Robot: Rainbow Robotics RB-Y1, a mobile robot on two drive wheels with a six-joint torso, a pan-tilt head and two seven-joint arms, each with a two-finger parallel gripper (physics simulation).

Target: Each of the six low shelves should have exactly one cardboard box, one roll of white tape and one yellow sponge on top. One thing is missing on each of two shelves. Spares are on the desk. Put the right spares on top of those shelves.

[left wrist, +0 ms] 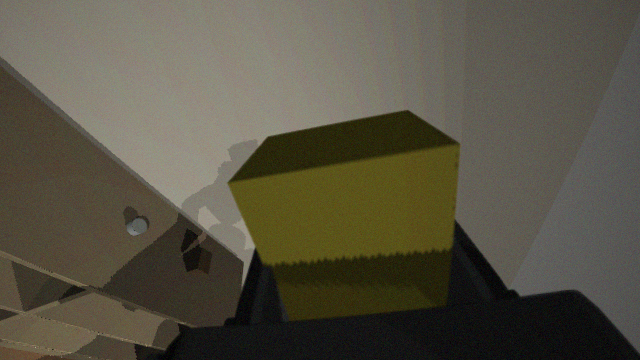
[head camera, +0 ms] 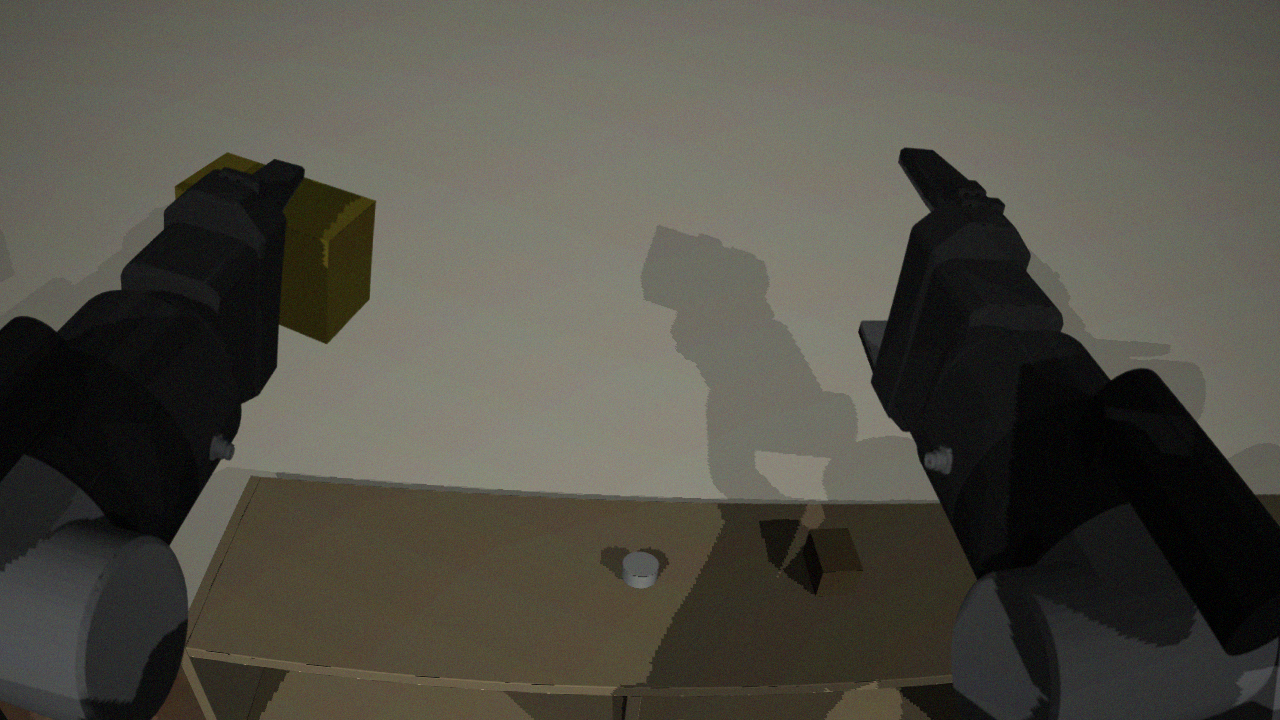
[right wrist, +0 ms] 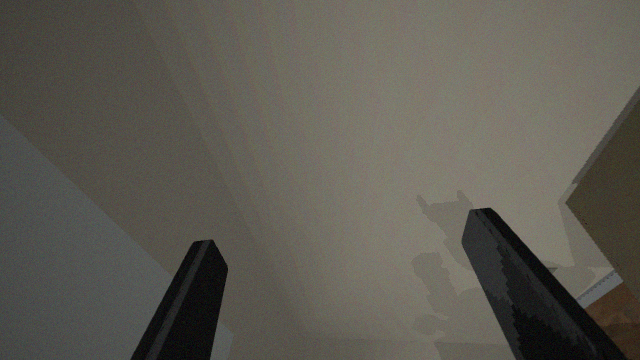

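Note:
A low wooden shelf stands in front of me against the wall. A roll of white tape stands near the middle of its top. A cardboard box stands to the right of the tape, in shadow. No sponge shows on the visible part of the top. My left gripper is shut on a yellow sponge and holds it up in the air, above and beyond the shelf's left part. My right gripper is open and empty, raised at the right in the head view.
A pale wall rises behind the shelf and bears shadows of the arms. The forearms cover parts of the shelf's left and right sides in the head view. A corner of a wooden shelf and some wood floor show at the right wrist view's right edge.

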